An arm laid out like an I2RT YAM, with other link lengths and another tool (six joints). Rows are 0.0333 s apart.
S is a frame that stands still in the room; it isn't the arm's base.
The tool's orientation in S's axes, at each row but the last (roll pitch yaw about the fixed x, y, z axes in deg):
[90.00 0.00 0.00]
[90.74 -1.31 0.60]
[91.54 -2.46 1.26]
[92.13 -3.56 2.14]
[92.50 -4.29 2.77]
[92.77 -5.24 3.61]
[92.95 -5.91 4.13]
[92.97 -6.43 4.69]
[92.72 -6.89 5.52]
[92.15 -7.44 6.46]
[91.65 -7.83 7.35]
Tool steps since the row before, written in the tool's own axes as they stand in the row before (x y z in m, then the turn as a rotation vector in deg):
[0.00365 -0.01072 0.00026 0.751 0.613 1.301]
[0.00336 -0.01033 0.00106 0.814 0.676 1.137]
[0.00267 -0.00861 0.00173 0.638 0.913 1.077]
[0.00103 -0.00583 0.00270 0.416 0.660 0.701]
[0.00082 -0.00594 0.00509 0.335 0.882 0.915]
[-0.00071 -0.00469 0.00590 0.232 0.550 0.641]
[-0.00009 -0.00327 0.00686 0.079 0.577 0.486]
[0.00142 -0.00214 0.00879 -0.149 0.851 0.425]
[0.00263 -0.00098 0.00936 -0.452 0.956 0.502]
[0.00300 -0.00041 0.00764 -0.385 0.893 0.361]
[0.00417 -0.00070 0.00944 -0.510 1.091 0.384]
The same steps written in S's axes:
[0.00365 -0.00026 -0.01072 0.751 -1.301 0.613]
[0.00361 -0.00089 -0.01026 0.811 -1.137 0.680]
[0.00307 -0.00143 -0.00853 0.624 -1.088 0.910]
[0.00149 -0.00243 -0.00585 0.403 -0.711 0.658]
[0.00151 -0.00476 -0.00608 0.317 -0.938 0.864]
[0.00010 -0.00567 -0.00501 0.225 -0.654 0.537]
[0.00076 -0.00664 -0.00361 0.059 -0.512 0.556]
[0.00240 -0.00850 -0.00242 -0.202 -0.487 0.806]
[0.00366 -0.00899 -0.00110 -0.505 -0.598 0.870]
[0.00390 -0.00723 -0.00030 -0.448 -0.447 0.822]
[0.00543 -0.00879 -0.00039 -0.594 -0.495 1.000]

